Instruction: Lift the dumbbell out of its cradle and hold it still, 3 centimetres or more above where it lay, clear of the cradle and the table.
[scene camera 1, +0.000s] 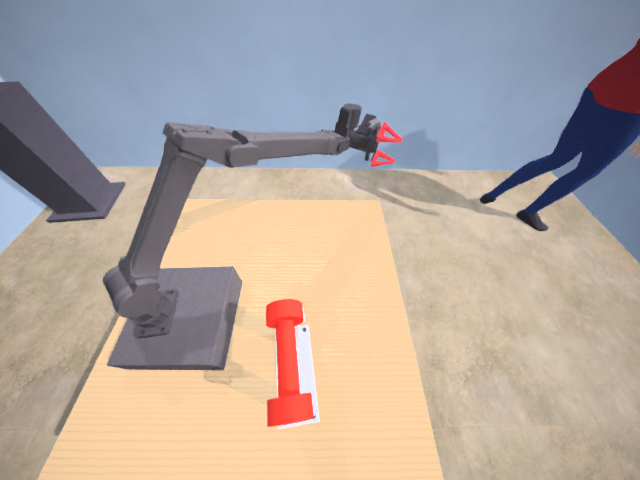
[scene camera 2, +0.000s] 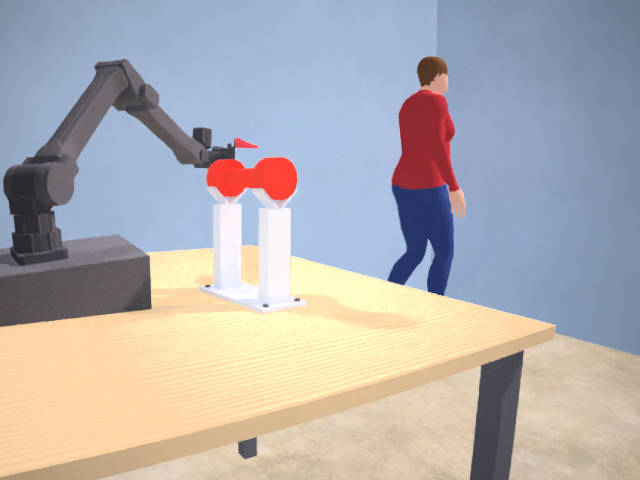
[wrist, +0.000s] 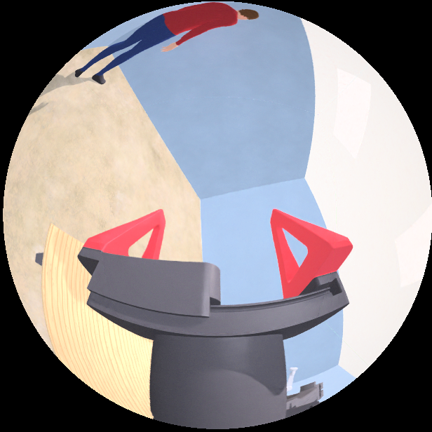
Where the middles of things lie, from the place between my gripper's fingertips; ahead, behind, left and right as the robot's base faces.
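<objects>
The red dumbbell (scene camera 1: 291, 406) is 56 cm to the right of my hand and 39 cm behind it, and it's 5 cm below it. There's a white cradle (scene camera 2: 273, 293) too, and that's 56 cm to the right of my hand, 39 cm behind it and 18 cm below it.
</objects>
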